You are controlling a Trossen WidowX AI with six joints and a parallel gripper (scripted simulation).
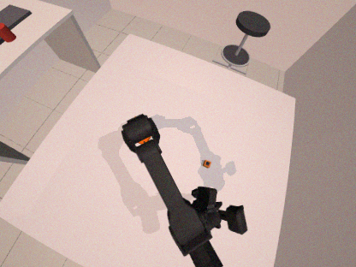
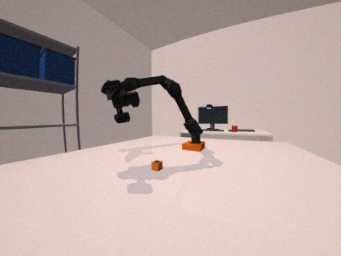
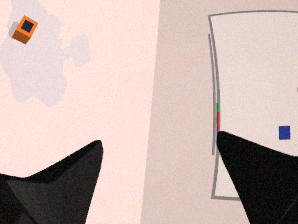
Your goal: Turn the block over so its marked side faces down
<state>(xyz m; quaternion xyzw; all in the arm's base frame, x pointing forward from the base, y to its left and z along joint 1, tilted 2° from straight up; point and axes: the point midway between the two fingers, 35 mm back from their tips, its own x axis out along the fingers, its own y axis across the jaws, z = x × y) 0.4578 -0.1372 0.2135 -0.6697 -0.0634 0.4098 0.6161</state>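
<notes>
Now: the orange block 200 mm below my gripper tip, 130 mm to the left of it and 90 mm behind it.
</notes>
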